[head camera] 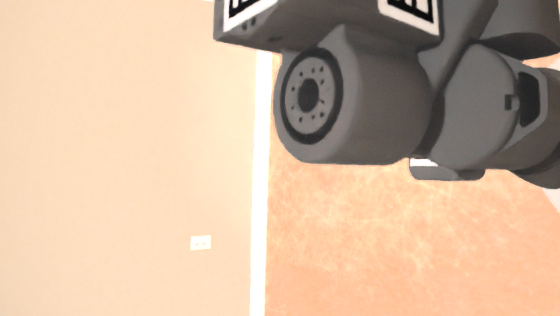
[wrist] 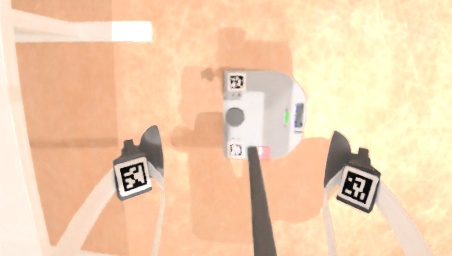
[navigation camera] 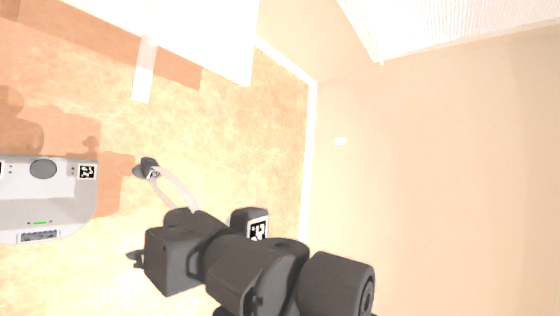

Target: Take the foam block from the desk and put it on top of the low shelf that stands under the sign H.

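Pixels of known places: gripper, fingertip midpoint: (navigation camera: 139, 209); robot's base at its link origin: (navigation camera: 44, 168).
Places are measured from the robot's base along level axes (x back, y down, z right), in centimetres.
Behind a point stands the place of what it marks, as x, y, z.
Observation:
The white desk (navigation camera: 200, 35) @[-41.0, -72.0, 27.6] (wrist: 11, 165) shows at the top left of the navigation view and along the left edge of the wrist view. The foam block, the low shelf and the sign H do not show in these views. My gripper (wrist: 243, 147) @[2.2, -86.8, 12.3] (navigation camera: 141, 213) @[2.2, -86.8, 12.3] is open, its fingertips wide apart above the floor and my own base, beside the desk. No object is between the fingers. In the navigation view one finger shows clearly and the other is mostly hidden by the wrist. In the head view the wrist shows at the top right, and the fingers are hidden.
My base (navigation camera: 50, 200) @[11.0, -16.0, 2.6] (wrist: 277, 100) is below the gripper. A desk leg (navigation camera: 142, 82) (wrist: 132, 31) stands on the floor. A beige wall (head camera: 125, 150) @[9.7, -80.0, 197.2] (navigation camera: 440, 175) @[-6.9, -124.6, 197.9] with a white baseboard (head camera: 260, 175) @[-1.4, -5.1, 196.2] (navigation camera: 308, 150) @[-27.3, -4.5, 197.4] and an outlet (head camera: 200, 243) @[-36.8, -40.1, 198.8] (navigation camera: 340, 141) @[-36.1, -40.7, 198.3] runs beside the arm.

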